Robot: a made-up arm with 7 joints. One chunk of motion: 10 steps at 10 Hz.
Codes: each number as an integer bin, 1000 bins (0 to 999) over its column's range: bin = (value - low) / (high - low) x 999, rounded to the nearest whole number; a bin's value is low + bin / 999 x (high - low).
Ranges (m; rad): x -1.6..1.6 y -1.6..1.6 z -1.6..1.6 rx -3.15..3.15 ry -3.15..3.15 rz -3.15..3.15
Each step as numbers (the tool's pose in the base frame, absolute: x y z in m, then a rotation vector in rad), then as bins.
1 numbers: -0.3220 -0.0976 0.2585 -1.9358 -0.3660 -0.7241
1 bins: 399 469 580 193 441 385
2 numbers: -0.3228 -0.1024 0.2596 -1.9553 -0.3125 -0.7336
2 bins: 399 468 581 189 450 383
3 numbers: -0.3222 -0.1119 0.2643 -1.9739 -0.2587 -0.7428
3 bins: 399 465 582 186 458 382
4 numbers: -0.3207 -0.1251 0.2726 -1.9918 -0.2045 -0.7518
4 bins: 399 460 585 184 467 380
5 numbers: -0.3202 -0.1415 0.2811 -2.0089 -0.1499 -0.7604
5 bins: 400 455 587 181 476 379
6 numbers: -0.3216 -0.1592 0.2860 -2.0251 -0.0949 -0.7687
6 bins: 399 450 589 178 484 378
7 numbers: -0.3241 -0.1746 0.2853 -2.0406 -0.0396 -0.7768
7 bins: 398 445 589 176 493 376
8 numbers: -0.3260 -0.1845 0.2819 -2.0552 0.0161 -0.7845
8 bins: 398 442 588 174 502 375
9 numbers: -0.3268 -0.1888 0.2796 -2.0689 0.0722 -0.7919
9 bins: 397 441 587 171 511 374
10 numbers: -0.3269 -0.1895 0.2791 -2.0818 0.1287 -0.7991
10 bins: 397 440 587 169 520 373
